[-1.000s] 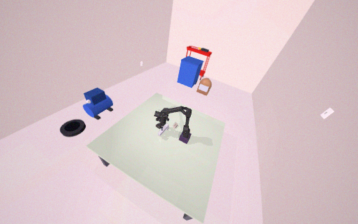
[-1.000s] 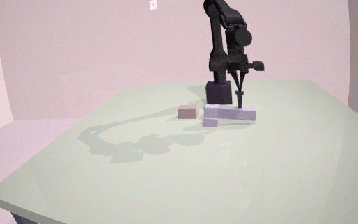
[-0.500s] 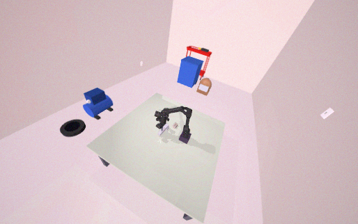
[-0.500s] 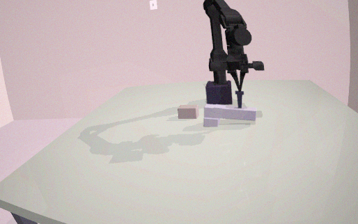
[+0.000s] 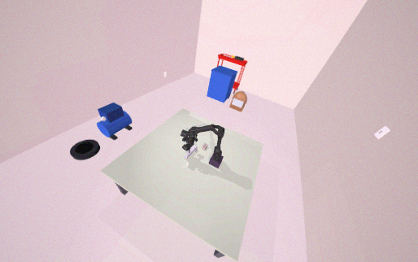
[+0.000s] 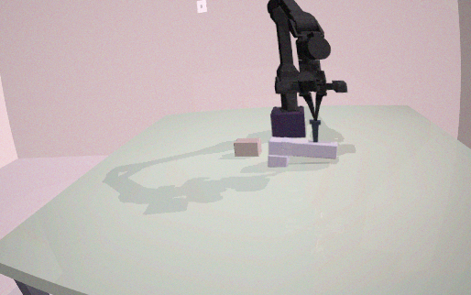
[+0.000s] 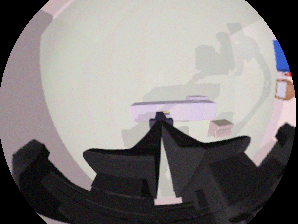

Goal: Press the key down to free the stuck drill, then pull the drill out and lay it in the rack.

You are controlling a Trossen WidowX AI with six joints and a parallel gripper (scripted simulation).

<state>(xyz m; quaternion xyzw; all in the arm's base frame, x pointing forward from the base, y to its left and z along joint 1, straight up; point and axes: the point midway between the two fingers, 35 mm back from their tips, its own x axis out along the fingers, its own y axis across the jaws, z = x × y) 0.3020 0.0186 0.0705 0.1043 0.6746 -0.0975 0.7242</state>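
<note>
The drill is 2 cm behind my gripper tip, 6 cm to the right of it and 7 cm below it. Also, from my gripper tip: rack: 14 cm behind, 18 cm to the right, 10 cm below; dark blue key: 3 cm below; lavender block: 2 cm behind, 4 cm to the right, 8 cm below.
</note>
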